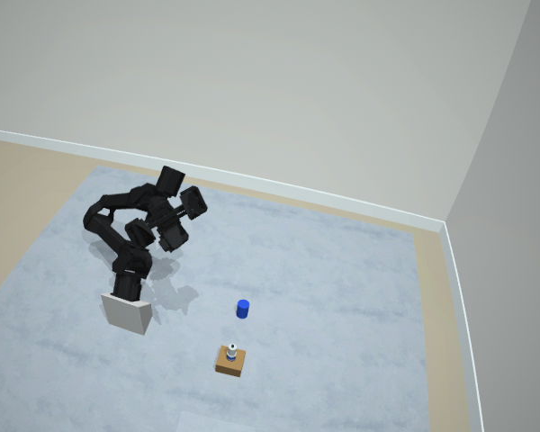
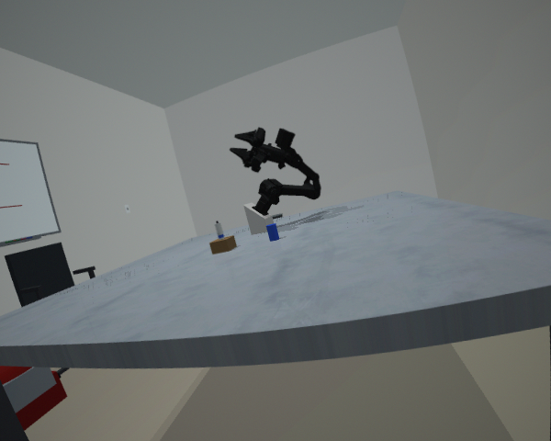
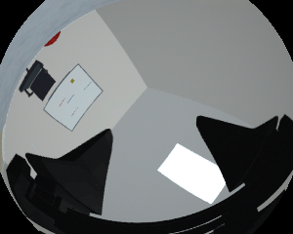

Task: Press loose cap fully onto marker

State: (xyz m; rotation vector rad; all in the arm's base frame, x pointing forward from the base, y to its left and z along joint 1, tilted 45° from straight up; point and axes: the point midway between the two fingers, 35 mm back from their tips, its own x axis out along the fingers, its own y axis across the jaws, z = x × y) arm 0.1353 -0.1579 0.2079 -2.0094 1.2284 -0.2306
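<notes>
My gripper tip is now 340 mm above the blue marker cap, 150 mm short of it and 120 mm to the right of it.
</notes>
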